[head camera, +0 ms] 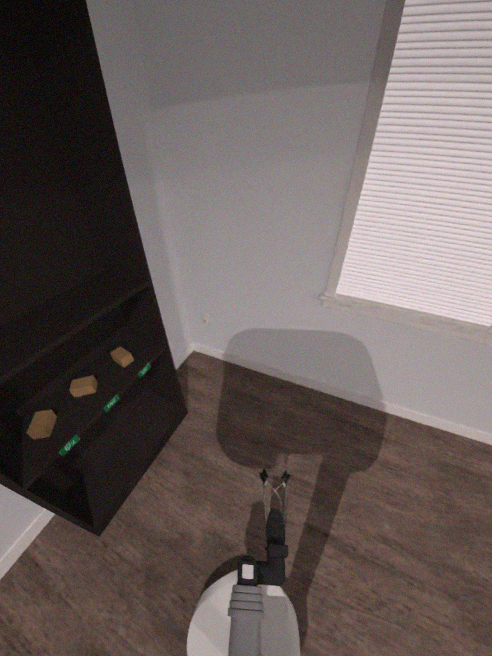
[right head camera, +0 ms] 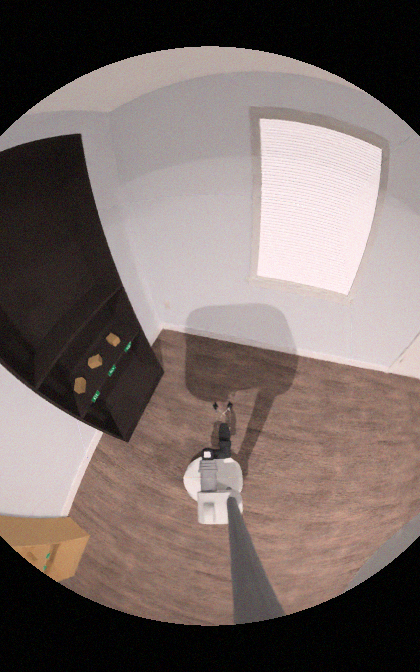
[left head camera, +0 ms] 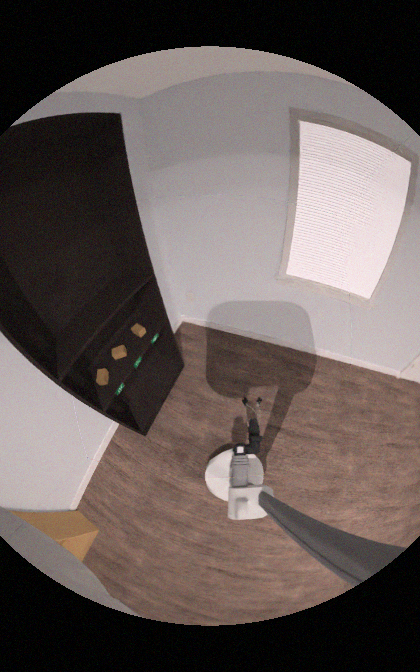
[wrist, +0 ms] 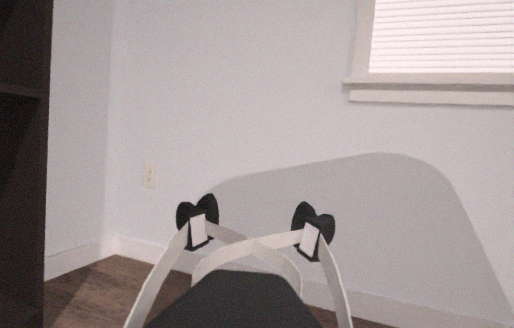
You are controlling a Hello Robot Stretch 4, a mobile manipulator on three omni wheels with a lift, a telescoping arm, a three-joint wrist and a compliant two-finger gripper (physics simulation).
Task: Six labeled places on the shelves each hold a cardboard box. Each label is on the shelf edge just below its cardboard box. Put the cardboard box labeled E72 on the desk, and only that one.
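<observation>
Three cardboard boxes stand in a row on one shelf of the dark shelf unit (head camera: 74,158) (left head camera: 75,175) (right head camera: 45,200) (wrist: 25,200): a near box (head camera: 41,424) (left head camera: 102,377) (right head camera: 80,385), a middle box (head camera: 83,386) (left head camera: 119,352) (right head camera: 95,361) and a far box (head camera: 122,357) (left head camera: 138,330) (right head camera: 113,339). Green labels sit on the shelf edge below them; their text is too blurred to read surely. My gripper (head camera: 275,476) (left head camera: 252,401) (right head camera: 223,406) (wrist: 255,215) is open and empty, over the floor to the right of the unit, facing the wall. I cannot make out the desk.
A light wooden shelf unit (left head camera: 65,525) (right head camera: 45,530) shows in part at the lower left, with small green labels in the right head view. A wall with a blinded window (head camera: 423,169) (wrist: 445,37) stands ahead. A shadow lies on the floor and wall.
</observation>
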